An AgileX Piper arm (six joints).
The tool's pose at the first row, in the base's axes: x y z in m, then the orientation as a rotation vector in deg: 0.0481 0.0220 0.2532 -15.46 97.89 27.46
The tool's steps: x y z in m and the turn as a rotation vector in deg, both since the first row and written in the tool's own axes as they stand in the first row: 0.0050 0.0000 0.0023 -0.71 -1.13 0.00; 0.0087 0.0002 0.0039 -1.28 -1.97 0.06; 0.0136 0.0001 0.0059 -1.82 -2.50 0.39; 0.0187 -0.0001 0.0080 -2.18 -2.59 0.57; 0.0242 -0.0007 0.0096 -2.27 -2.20 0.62; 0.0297 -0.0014 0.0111 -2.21 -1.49 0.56
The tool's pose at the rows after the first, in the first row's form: 0.0491 0.0235 0.2480 -15.65 96.65 28.14; 0.0497 0.0247 0.2442 -15.78 95.73 28.73; 0.0506 0.0259 0.2391 -15.74 95.16 29.46; 0.0515 0.0272 0.2338 -15.82 95.04 29.91; 0.0521 0.0278 0.2281 -15.95 95.41 30.00; 0.0527 0.0284 0.2224 -16.16 96.10 29.87
